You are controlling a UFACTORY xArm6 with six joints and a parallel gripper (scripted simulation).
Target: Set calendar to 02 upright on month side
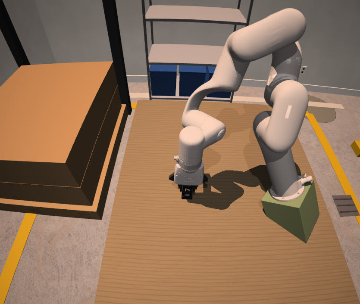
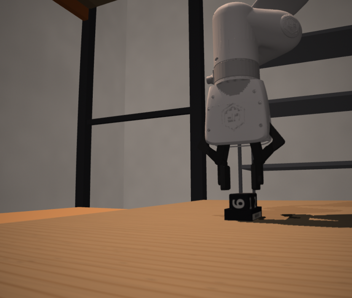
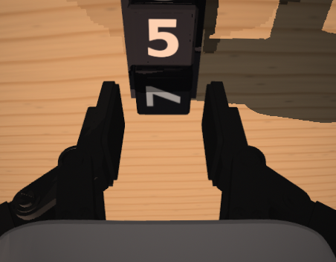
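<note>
Right now the cube is 4 cm below my hand. From my hand the other things lie so: black calendar tray (6 cm below, 2 cm to the right).
</note>
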